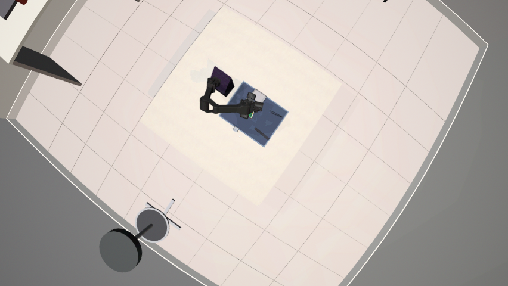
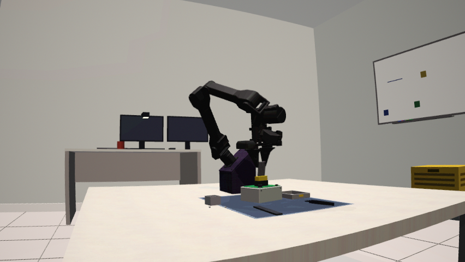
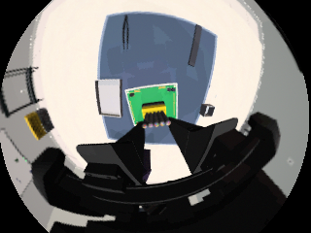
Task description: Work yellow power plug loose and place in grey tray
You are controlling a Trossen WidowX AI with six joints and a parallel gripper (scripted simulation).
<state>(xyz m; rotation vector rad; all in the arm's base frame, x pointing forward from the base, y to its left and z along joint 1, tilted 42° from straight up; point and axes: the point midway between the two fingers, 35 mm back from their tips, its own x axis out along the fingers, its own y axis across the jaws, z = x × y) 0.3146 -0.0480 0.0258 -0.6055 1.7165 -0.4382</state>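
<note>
Right now my gripper tip is 4 cm above the yellow power plug. Round my gripper tip: grey tray: 14 cm to the left, 12 cm below, 1 cm ahead; blue mat: 12 cm below, 5 cm ahead.
</note>
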